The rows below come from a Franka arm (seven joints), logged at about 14 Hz.
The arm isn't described. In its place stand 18 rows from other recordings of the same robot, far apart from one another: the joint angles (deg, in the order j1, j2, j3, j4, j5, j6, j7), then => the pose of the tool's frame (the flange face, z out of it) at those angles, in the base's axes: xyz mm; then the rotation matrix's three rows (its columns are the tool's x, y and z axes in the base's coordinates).
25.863, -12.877, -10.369, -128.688, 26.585, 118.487, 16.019 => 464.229, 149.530, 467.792; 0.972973, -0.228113, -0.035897; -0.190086, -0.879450, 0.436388; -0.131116, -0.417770, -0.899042
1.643, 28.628, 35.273, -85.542, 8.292, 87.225, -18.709 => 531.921, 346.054, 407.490; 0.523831, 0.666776, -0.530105; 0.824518, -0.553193, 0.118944; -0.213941, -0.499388, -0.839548
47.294, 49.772, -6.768, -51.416, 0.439, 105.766, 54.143 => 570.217, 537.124, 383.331; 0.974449, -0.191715, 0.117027; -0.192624, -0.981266, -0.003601; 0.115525, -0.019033, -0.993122
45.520, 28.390, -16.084, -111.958, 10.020, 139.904, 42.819 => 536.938, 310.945, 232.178; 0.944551, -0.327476, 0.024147; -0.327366, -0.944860, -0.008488; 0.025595, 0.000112, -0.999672
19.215, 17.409, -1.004, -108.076, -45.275, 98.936, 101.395 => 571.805, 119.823, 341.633; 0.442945, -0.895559, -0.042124; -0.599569, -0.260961, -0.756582; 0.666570, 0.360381, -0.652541
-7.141, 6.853, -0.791, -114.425, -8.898, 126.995, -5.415 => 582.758, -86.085, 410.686; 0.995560, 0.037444, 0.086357; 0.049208, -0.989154, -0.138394; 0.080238, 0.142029, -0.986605
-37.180, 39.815, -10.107, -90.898, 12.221, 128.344, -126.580 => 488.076, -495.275, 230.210; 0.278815, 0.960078, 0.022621; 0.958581, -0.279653, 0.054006; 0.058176, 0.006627, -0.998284
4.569, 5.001, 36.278, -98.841, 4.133, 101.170, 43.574 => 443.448, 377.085, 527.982; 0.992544, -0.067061, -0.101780; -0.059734, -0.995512, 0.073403; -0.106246, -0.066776, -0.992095
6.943, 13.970, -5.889, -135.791, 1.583, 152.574, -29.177 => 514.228, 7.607, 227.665; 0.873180, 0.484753, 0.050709; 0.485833, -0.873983, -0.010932; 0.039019, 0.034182, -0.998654
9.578, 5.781, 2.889, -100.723, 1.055, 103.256, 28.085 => 573.336, 127.334, 497.377; 0.959939, -0.273684, -0.060112; -0.273571, -0.961797, 0.010269; -0.060626, 0.006587, -0.998139
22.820, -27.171, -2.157, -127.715, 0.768, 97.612, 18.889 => 378.475, 141.872, 551.161; 0.997716, 0.033076, -0.058900; 0.033728, -0.999380, 0.010098; -0.058530, -0.012062, -0.998213
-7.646, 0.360, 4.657, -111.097, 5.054, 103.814, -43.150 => 544.786, -21.203, 467.351; 0.778588, 0.614563, -0.126932; 0.626179, -0.774138, 0.092796; -0.041234, -0.151732, -0.987561
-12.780, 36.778, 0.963, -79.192, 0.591, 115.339, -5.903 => 707.734, -149.941, 334.821; 0.993819, -0.110814, -0.006652; -0.110651, -0.993632, 0.021232; -0.008963, -0.020365, -0.999752
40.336, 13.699, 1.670, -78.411, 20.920, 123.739, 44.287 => 492.242, 458.917, 646.620; 0.977144, -0.096649, 0.189337; -0.190351, -0.794319, 0.576909; 0.094636, -0.599763, -0.794561
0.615, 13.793, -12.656, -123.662, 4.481, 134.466, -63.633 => 546.649, -114.476, 284.830; 0.660056, 0.749969, -0.043262; 0.750973, -0.660212, 0.012605; -0.019109, -0.040809, -0.998984
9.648, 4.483, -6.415, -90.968, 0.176, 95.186, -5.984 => 583.350, 35.615, 580.102; 0.987074, 0.160221, -0.003808; 0.160197, -0.987067, -0.005899; -0.004704, 0.005213, -0.999975
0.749, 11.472, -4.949, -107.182, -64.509, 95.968, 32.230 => 578.994, -127.849, 432.419; 0.974047, -0.139644, -0.178137; -0.219434, -0.389557, -0.894480; 0.055514, 0.910354, -0.410089
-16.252, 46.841, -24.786, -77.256, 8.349, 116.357, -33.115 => 597.570, -417.263, 260.724; 0.982295, -0.084733, -0.167086; -0.102822, -0.989379, -0.102748; -0.156605, 0.118109, -0.980574
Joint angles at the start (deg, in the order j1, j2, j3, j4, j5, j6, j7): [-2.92 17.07 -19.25 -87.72 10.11 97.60 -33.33]
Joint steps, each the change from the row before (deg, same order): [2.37 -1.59 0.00 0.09 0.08 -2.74 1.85]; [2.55 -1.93 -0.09 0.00 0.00 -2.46 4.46]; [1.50 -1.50 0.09 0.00 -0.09 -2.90 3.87]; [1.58 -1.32 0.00 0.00 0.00 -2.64 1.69]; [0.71 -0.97 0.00 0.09 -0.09 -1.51 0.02]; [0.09 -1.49 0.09 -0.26 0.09 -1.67 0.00]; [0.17 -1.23 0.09 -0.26 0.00 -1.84 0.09]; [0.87 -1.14 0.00 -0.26 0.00 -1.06 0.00]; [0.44 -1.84 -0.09 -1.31 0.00 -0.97 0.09]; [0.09 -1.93 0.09 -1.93 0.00 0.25 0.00]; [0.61 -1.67 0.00 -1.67 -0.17 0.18 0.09]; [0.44 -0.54 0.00 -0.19 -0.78 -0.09 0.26]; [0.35 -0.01 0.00 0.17 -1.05 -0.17 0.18]
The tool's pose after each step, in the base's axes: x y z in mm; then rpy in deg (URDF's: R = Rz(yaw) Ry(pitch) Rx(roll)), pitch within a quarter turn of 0, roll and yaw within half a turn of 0. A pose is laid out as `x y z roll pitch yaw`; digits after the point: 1 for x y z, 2 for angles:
602.2 -175.0 498.6 -171.92 3.73 10.75
598.6 -147.2 515.8 -171.35 4.60 9.07
591.8 -129.0 527.5 -170.65 6.34 7.23
585.3 -111.2 537.7 -169.88 7.72 7.54
580.1 -103.5 546.4 -169.45 8.08 8.48
571.0 -101.0 557.0 -168.68 8.33 8.95
562.5 -97.8 564.8 -167.93 9.04 9.47
556.7 -89.2 572.5 -167.48 9.10 10.55
546.0 -86.1 578.5 -166.72 9.38 11.04
536.4 -85.5 581.3 -166.18 9.00 11.23
528.5 -81.0 583.4 -165.88 8.80 11.77
526.1 -78.8 586.3 -166.57 8.88 11.91
525.9 -77.7 587.3 -167.58 9.31 12.02

